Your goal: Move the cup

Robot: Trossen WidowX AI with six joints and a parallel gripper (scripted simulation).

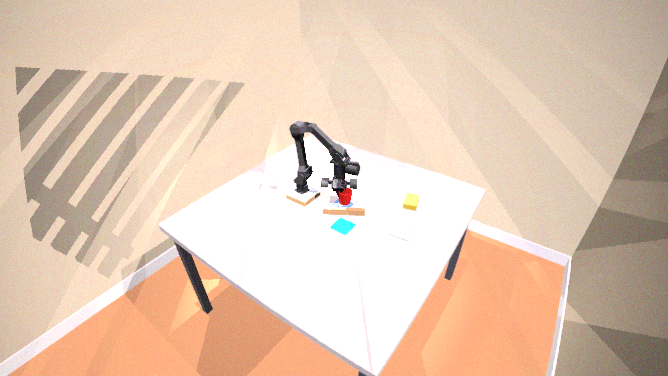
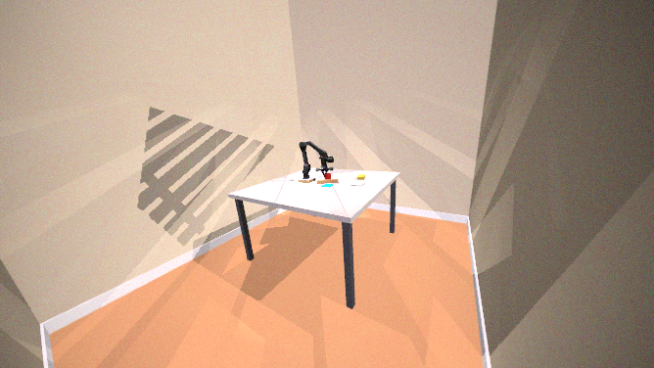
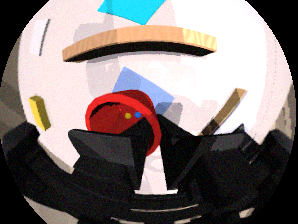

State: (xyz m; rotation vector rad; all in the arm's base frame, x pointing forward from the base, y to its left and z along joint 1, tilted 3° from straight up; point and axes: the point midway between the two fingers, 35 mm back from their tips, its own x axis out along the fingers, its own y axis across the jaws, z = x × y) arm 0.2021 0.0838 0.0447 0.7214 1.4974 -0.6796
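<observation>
The cyan pad lies 15 cm ahead of my gripper tip, 13 cm to the right of it and 5 cm below it. From my gripper tip the other things lie so: pale flat sheet: 38 cm ahead, 4 cm to the left, 4 cm below; wooden bar: 8 cm ahead, 6 cm to the right, 3 cm below; red cup: 2 cm ahead, 2 cm to the left.
</observation>
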